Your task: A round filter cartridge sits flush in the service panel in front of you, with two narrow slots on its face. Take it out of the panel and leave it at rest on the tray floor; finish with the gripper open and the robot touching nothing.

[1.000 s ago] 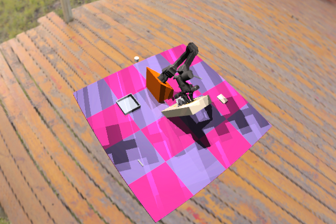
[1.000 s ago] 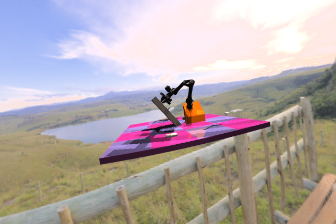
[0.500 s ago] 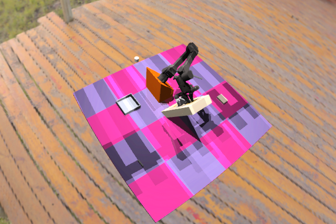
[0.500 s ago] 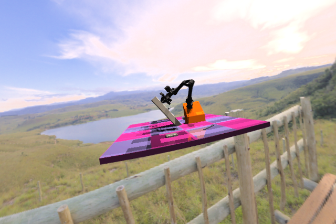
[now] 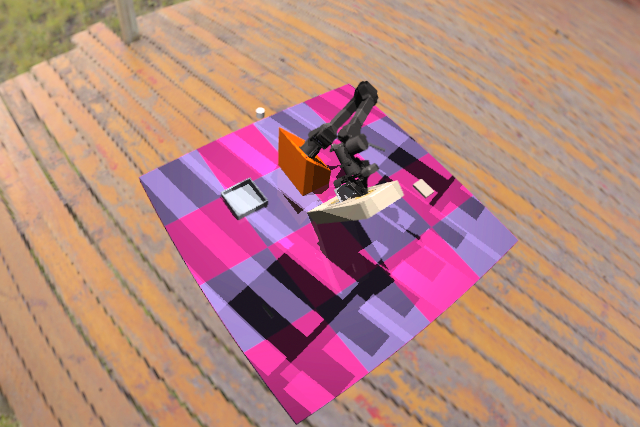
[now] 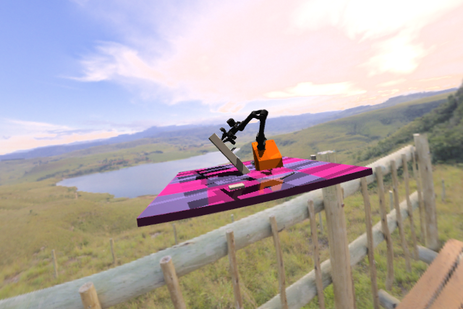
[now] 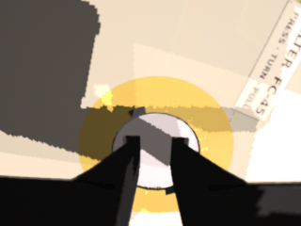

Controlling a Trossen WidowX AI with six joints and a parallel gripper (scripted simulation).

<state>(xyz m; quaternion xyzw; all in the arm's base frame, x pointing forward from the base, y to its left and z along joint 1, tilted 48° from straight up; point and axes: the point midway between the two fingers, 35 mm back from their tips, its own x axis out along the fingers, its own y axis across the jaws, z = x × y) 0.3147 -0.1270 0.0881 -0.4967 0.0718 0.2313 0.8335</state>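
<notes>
My gripper tip is 10 mm short of the round filter cartridge and 10 mm above it. The rest, counted from my gripper tip: white block: 20 mm ahead, 450 mm to the left, 280 mm below; then grey square tray: 430 mm behind, 260 mm to the right, 270 mm below; then short stick: 40 mm ahead, 480 mm to the right, 280 mm below.
</notes>
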